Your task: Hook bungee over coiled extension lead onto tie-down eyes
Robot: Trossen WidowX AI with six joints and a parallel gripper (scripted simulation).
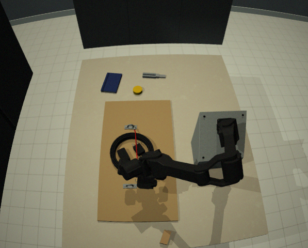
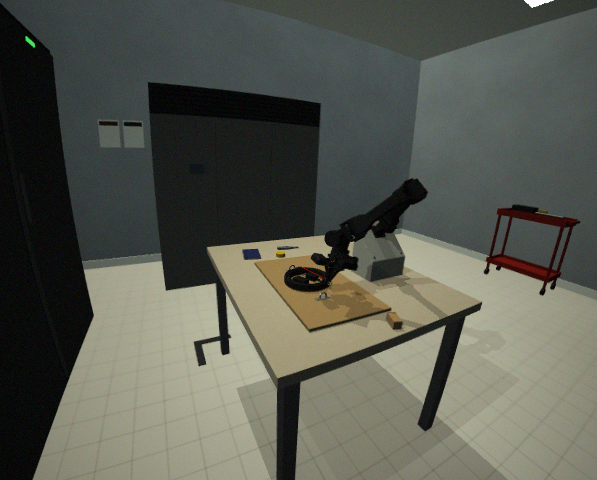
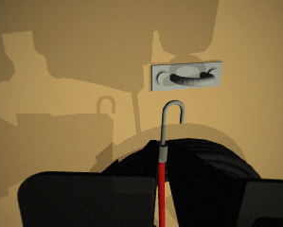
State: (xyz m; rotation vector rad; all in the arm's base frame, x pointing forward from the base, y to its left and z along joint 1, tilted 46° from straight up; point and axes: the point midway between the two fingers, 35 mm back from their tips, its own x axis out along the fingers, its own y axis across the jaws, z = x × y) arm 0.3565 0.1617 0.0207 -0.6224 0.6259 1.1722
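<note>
Right now the extension lead coil is 120 mm to the right of my hand, 70 mm below it and 30 mm ahead of it. From my hand the other things lie so: small wooden block 270 mm to the left, 80 mm below, 80 mm behind; then board 120 mm to the right, 90 mm below, 10 mm ahead; then yellow disc 500 mm to the right, 90 mm below, 10 mm behind.
</note>
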